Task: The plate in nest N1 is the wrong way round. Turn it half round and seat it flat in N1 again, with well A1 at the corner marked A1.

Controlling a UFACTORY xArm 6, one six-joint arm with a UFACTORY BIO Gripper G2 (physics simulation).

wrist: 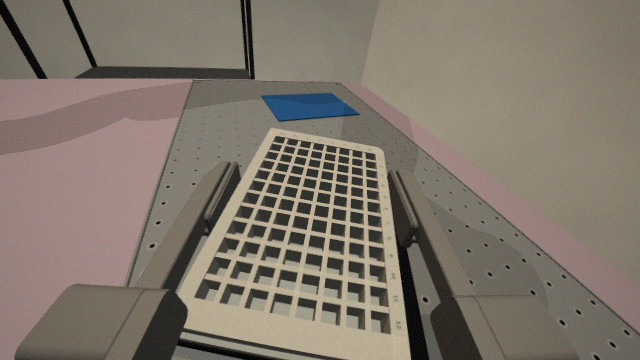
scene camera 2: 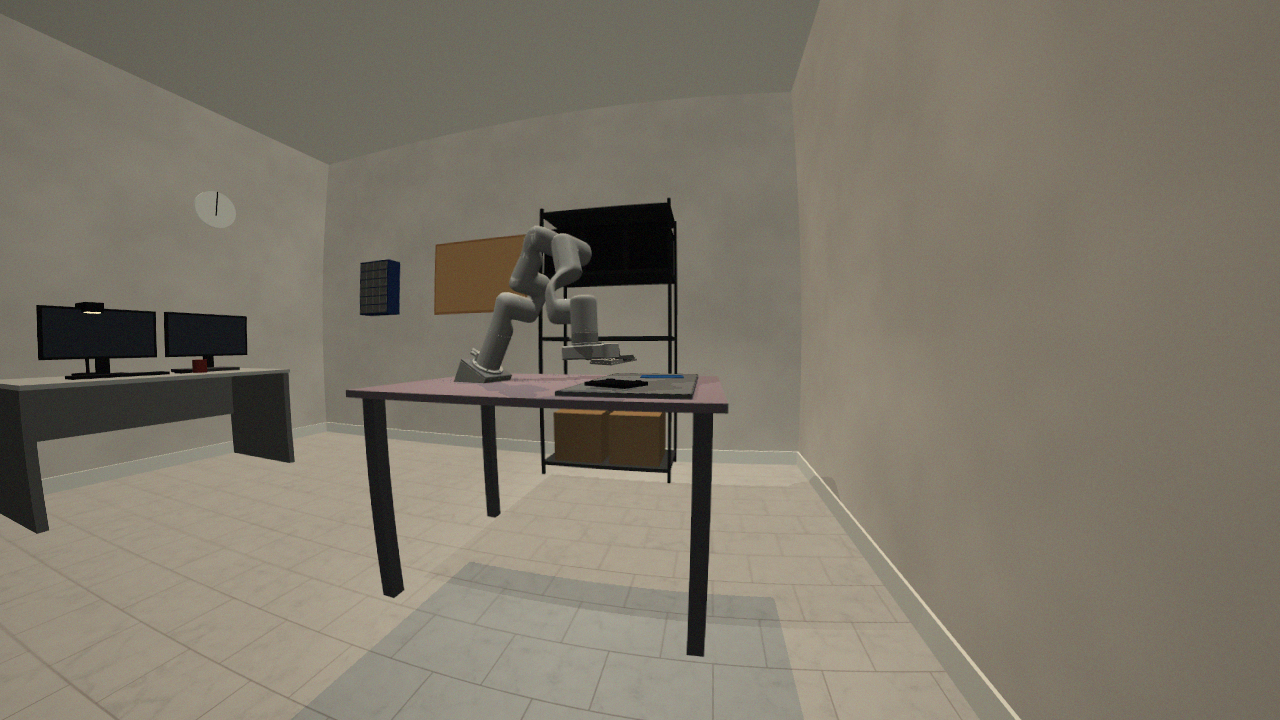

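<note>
I can see my gripper point(scene camera 2: 618, 358), and the wrist view shows the gripper point(wrist: 314, 176) too. A white well plate point(wrist: 304, 253) is in view. So is a flat blue item point(wrist: 289, 107), which I see in that same wrist view.
</note>
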